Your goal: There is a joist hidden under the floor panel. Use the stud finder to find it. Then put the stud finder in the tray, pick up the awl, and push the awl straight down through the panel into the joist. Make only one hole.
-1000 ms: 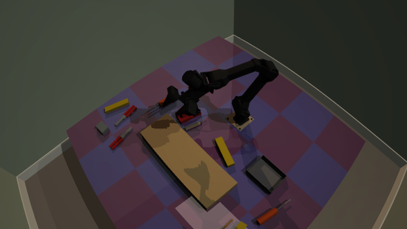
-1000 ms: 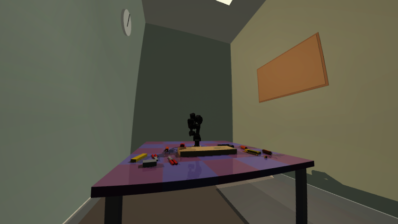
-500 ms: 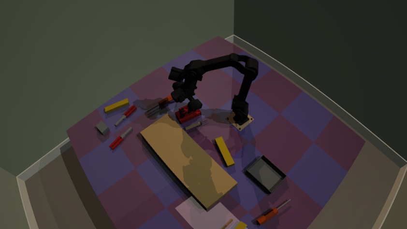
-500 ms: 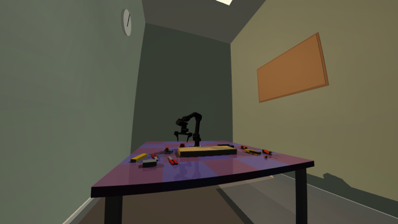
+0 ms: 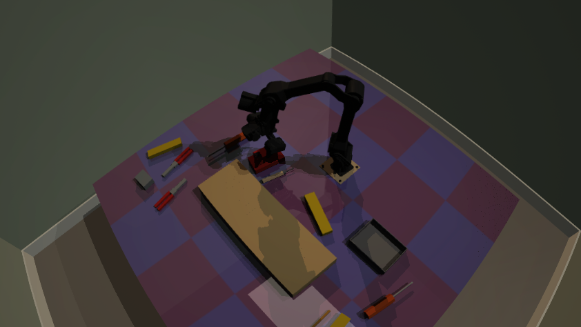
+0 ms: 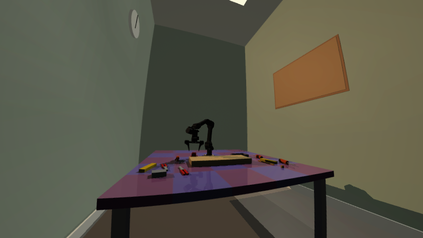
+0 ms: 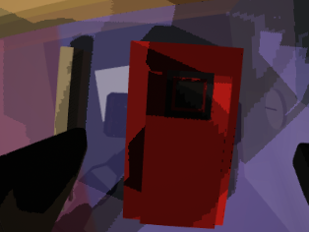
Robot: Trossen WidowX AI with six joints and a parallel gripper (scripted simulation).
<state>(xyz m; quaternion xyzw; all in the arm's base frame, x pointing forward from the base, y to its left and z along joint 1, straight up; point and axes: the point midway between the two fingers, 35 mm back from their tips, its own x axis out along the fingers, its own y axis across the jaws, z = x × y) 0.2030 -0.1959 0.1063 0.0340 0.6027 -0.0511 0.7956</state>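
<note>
The stud finder lies 10 mm ahead of my gripper tip and 30 mm below it. Also, from my gripper tip: grey tray: 90 mm behind, 520 mm to the left, 60 mm below; grey block: 440 mm ahead, 230 mm to the right, 60 mm below; awl: 20 mm behind, 90 mm to the left, 70 mm below.
</note>
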